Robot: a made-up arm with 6 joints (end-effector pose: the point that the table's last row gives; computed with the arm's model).
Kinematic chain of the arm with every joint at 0, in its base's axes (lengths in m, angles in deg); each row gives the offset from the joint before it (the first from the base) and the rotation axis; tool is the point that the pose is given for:
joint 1: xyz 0 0 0.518 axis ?
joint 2: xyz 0 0 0 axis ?
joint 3: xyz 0 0 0.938 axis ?
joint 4: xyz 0 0 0 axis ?
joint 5: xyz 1.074 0 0 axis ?
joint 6: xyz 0 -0.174 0 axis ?
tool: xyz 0 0 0
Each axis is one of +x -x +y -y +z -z.
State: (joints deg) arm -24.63 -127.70 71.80 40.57 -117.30 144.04
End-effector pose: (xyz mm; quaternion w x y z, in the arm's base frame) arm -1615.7 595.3 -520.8 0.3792 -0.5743 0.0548 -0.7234
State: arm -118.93 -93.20 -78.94 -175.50 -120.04 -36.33
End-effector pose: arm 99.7 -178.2 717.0 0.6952 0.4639 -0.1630 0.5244
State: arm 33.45 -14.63 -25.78 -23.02 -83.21 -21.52
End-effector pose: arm 758.8 309.4 1151.1 0.6032 0.0614 0.7786 0.1615
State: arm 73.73 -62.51 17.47 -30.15 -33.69 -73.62
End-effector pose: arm -12.2 -578.9 1993.4 0.2595 0.6208 0.2487 0.6967
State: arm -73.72 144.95 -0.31 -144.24 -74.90 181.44
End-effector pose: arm 22.9 425.3 -778.4 0.8005 0.4032 0.3784 -0.2312
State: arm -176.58 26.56 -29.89 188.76 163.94 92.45
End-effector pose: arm -978.9 -230.8 447.3 0.6980 -0.6247 -0.2895 -0.1966
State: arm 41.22 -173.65 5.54 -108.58 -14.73 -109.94
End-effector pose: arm -920.6 -732.8 -234.1 0.2117 0.1079 -0.3099 -0.9206
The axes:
joint 1: +z
joint 2: +y
joint 3: -y
joint 4: -x
joint 5: -y
joint 6: -x

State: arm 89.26 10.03 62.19 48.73 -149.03 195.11
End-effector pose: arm 124.0 717.4 2370.1 0.5152 0.6529 0.2056 -0.5158
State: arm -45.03 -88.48 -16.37 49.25 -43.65 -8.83
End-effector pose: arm -598.5 438.4 1605.4 0.6992 -0.2371 -0.1723 -0.6521
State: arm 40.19 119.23 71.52 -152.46 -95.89 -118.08
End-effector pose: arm 1032.3 1074.1 -788.7 0.6816 -0.3315 -0.6071 0.2387
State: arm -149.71 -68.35 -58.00 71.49 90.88 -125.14
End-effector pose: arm -161.7 -30.5 1219.3 0.8707 0.1103 -0.2310 -0.4200
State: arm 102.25 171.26 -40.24 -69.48 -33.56 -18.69
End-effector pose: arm 205.6 -659.5 291.0 0.2506 -0.4989 0.3230 -0.7642
